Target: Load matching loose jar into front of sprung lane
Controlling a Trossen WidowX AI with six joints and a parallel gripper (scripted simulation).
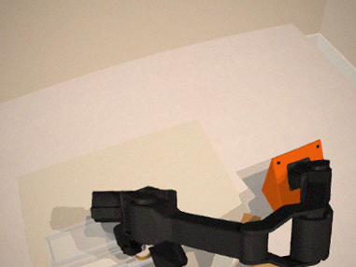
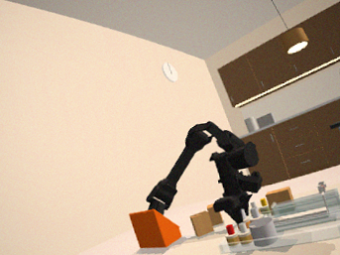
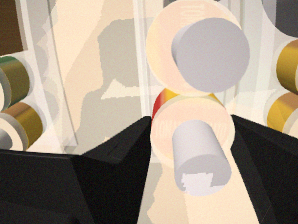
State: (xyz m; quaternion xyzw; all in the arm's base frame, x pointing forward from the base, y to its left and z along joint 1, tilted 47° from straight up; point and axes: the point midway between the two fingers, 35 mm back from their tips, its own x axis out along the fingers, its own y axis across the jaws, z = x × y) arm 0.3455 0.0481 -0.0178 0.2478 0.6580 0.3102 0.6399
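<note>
The grey cylinder lies 80 mm ahead of my gripper tip and 70 mm to the right of it. The rest, counted from my gripper tip: red mark 220 mm ahead, 60 mm to the left, 40 mm above.
</note>
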